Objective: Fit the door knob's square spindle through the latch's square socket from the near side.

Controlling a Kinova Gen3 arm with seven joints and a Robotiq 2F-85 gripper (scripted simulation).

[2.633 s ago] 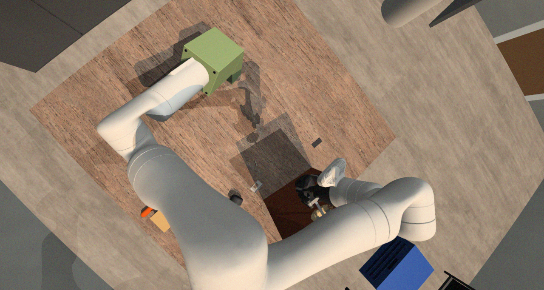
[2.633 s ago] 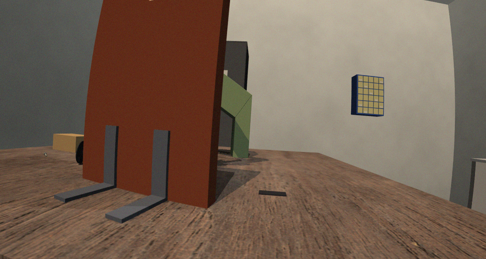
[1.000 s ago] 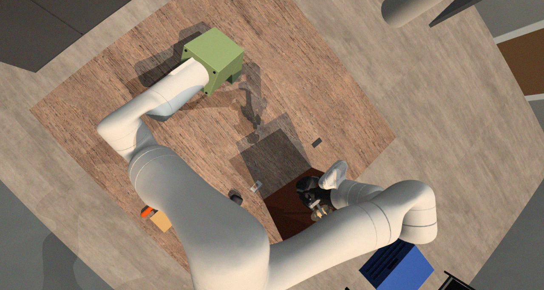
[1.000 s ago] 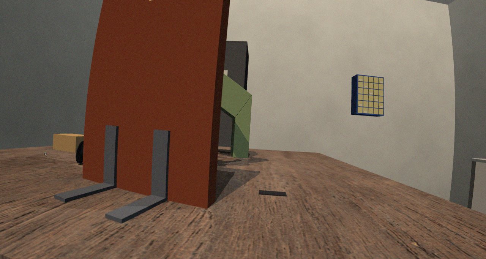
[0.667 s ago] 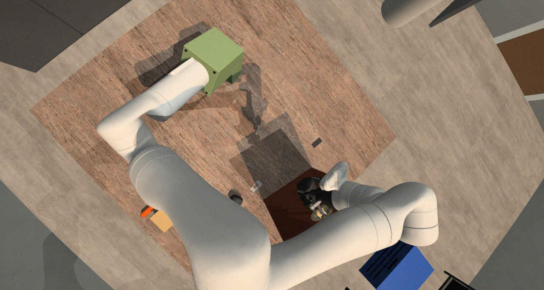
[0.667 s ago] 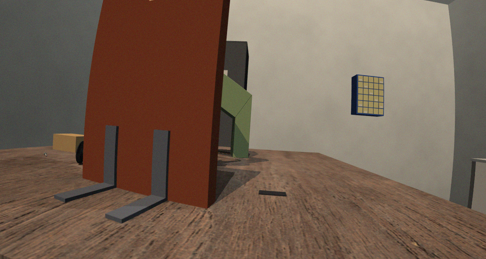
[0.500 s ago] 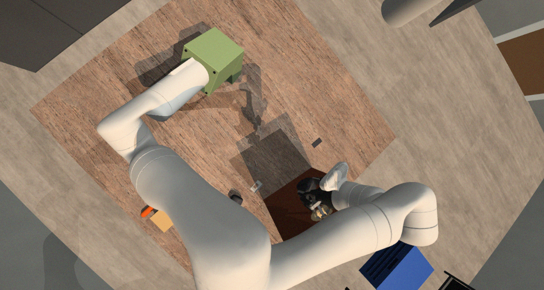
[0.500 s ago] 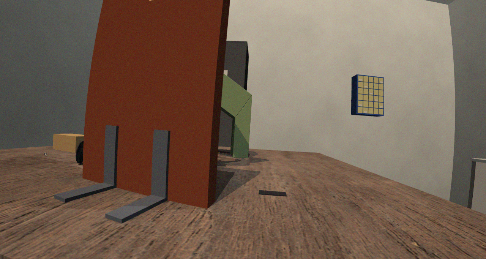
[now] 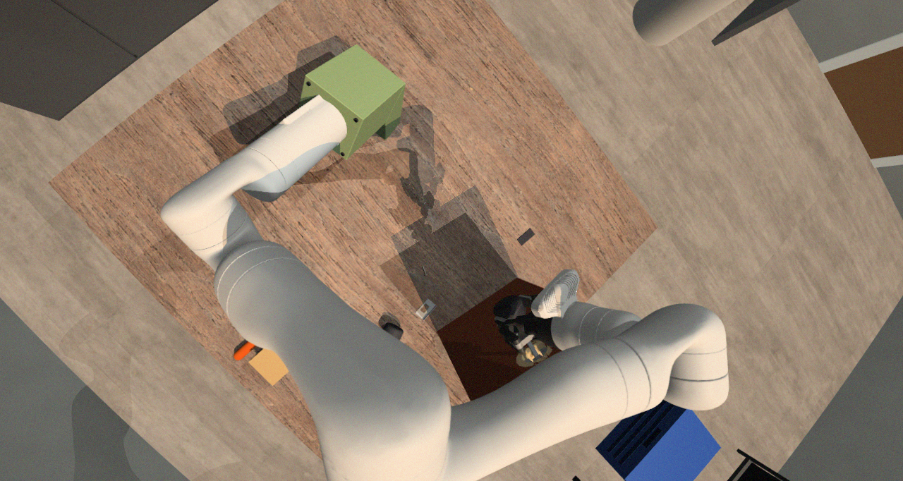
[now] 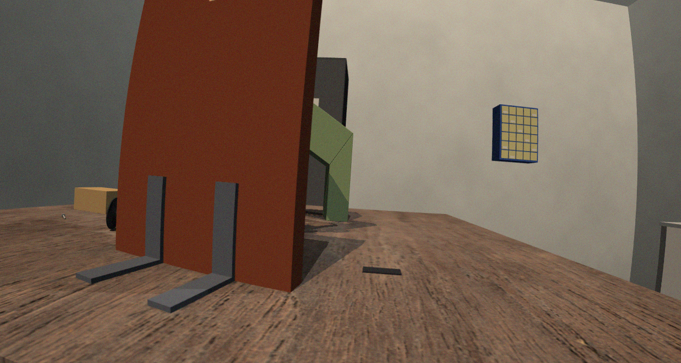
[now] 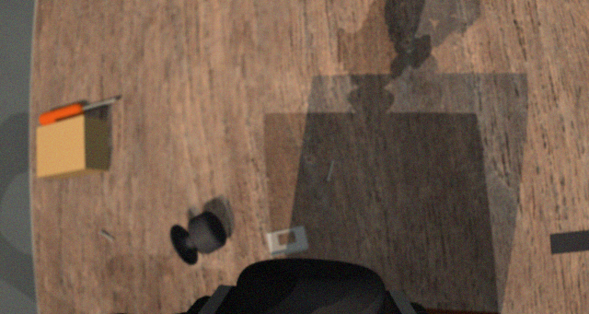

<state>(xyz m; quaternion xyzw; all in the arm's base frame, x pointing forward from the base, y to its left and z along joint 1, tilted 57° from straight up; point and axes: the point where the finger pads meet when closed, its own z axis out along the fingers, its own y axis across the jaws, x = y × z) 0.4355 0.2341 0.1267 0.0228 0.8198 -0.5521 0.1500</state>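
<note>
Right now the latch socket is 110 mm ahead of my hand, 20 mm to the right of it and 10 mm below it. The rest, counted from my hand: tan box (520 mm to the right, 390 mm below, 180 mm behind); then dark flat strip (420 mm below, 230 mm to the left, 40 mm ahead).
</note>
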